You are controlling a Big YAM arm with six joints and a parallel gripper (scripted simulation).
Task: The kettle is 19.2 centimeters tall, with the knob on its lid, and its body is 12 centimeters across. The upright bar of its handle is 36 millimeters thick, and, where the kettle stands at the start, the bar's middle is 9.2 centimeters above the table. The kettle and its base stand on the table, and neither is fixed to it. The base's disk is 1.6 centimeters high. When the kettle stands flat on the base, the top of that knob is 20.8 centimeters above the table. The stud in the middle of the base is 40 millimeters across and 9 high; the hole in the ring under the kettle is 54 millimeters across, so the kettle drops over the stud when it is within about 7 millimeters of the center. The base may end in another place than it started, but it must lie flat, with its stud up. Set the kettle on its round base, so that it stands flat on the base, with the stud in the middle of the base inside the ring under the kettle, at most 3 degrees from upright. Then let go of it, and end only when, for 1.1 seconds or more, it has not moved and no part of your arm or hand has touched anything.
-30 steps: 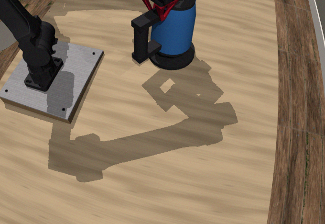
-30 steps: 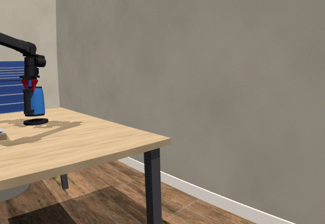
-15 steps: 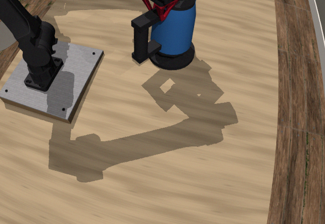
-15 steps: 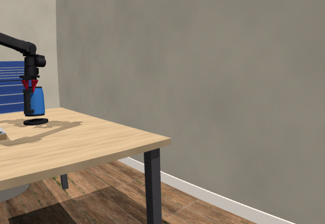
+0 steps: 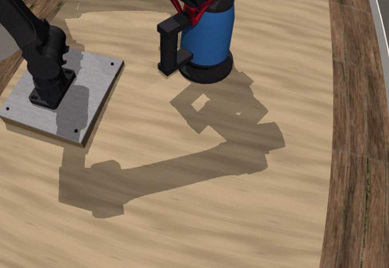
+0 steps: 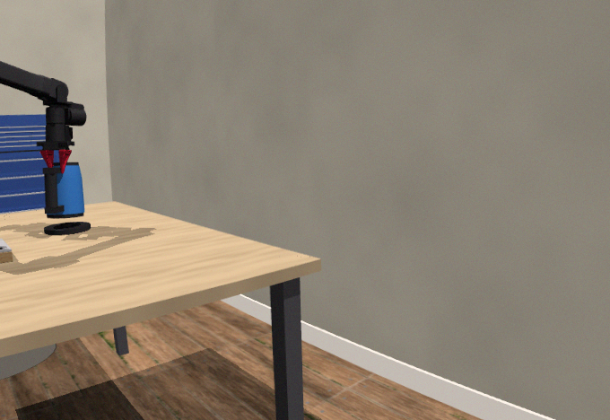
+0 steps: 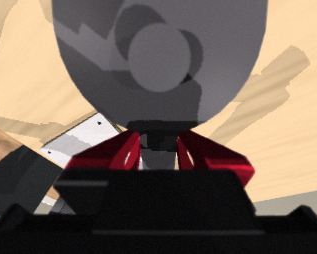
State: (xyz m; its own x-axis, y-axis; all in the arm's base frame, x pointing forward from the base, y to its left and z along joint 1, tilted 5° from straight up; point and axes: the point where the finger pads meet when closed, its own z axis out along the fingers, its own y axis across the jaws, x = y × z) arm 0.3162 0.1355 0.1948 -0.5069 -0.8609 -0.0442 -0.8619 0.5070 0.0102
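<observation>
Now: the blue kettle 60 mm below my hand, 30 mm to the left of it and 10 mm ahead of it. The rest, counted from my hand: black round base: 190 mm below, 50 mm to the left, 30 mm ahead.
</observation>
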